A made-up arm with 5 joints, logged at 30 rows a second.
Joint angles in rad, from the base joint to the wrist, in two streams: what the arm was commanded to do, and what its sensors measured. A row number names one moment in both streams.
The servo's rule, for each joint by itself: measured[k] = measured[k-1] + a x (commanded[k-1-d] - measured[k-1]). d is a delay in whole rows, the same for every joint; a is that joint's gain. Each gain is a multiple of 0.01, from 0.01 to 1. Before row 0 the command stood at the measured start. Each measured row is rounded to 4 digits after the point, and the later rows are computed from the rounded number. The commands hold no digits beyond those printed.
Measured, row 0:
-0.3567 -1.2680 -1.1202 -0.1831 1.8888
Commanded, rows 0 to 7:
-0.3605 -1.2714 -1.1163 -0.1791 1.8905
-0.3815 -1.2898 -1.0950 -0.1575 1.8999
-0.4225 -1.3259 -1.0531 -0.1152 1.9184
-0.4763 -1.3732 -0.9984 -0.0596 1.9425
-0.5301 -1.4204 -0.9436 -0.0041 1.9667
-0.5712 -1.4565 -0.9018 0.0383 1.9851
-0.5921 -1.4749 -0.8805 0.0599 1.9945
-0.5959 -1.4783 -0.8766 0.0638 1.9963
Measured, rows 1 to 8:
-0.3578 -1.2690 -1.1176 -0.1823 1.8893
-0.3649 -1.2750 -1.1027 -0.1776 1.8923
-0.3822 -1.2898 -1.0700 -0.1657 1.8996
-0.4104 -1.3140 -1.0227 -0.1455 1.9116
-0.4463 -1.3449 -0.9705 -0.1186 1.9270
-0.4838 -1.3773 -0.9252 -0.0888 1.9433
-0.5163 -1.4056 -0.8957 -0.0605 1.9576
-0.5402 -1.4267 -0.8831 -0.0369 1.9684
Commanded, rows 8 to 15:
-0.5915 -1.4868 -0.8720 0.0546 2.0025
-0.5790 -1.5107 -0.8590 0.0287 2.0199
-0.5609 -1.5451 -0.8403 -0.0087 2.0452
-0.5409 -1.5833 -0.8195 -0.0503 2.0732
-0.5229 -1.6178 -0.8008 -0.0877 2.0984
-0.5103 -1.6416 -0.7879 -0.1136 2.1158
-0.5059 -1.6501 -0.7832 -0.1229 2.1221
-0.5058 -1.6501 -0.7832 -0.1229 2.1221
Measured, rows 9 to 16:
-0.5556 -1.4441 -0.8758 -0.0195 1.9779
-0.5626 -1.4634 -0.8647 -0.0103 1.9897
-0.5621 -1.4871 -0.8486 -0.0100 2.0052
-0.5557 -1.5150 -0.8294 -0.0177 2.0242
-0.5459 -1.5448 -0.8105 -0.0310 2.0450
-0.5352 -1.5729 -0.7956 -0.0467 2.0648
-0.5264 -1.5953 -0.7874 -0.0612 2.0808
-0.5202 -1.6112 -0.7846 -0.0729 2.0924

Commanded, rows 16 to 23:
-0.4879 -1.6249 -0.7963 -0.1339 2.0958
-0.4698 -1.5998 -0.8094 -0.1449 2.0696
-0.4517 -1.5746 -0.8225 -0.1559 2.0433
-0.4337 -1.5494 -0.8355 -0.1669 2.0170
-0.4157 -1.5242 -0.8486 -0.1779 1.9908
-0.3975 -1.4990 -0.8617 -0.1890 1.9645
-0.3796 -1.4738 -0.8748 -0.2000 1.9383
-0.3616 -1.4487 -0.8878 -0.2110 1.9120
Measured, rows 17 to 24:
-0.5105 -1.6152 -0.7923 -0.0845 2.0934
-0.4983 -1.6107 -0.8036 -0.0960 2.0867
-0.4843 -1.6002 -0.8161 -0.1074 2.0745
-0.4691 -1.5855 -0.8289 -0.1187 2.0584
-0.4531 -1.5677 -0.8419 -0.1299 2.0395
-0.4364 -1.5478 -0.8550 -0.1411 2.0185
-0.4194 -1.5263 -0.8681 -0.1523 1.9960
-0.4021 -1.5038 -0.8811 -0.1635 1.9725

